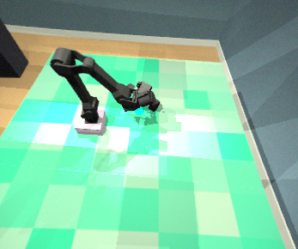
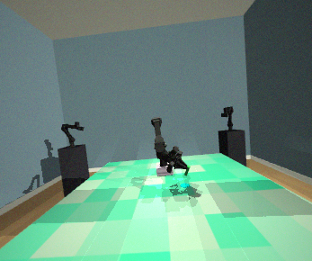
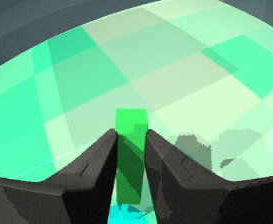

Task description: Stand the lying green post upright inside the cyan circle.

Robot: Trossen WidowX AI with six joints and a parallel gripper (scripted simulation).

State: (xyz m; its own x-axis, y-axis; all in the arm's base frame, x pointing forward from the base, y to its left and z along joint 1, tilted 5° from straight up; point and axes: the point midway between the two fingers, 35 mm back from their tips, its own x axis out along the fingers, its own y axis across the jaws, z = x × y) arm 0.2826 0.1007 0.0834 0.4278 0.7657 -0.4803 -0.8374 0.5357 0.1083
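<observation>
The cyan circle is 130 mm below my gripper tip, 50 mm behind it and 20 mm to the right of it. Also, from my gripper tip: green post: 20 mm below, 10 mm behind.
</observation>
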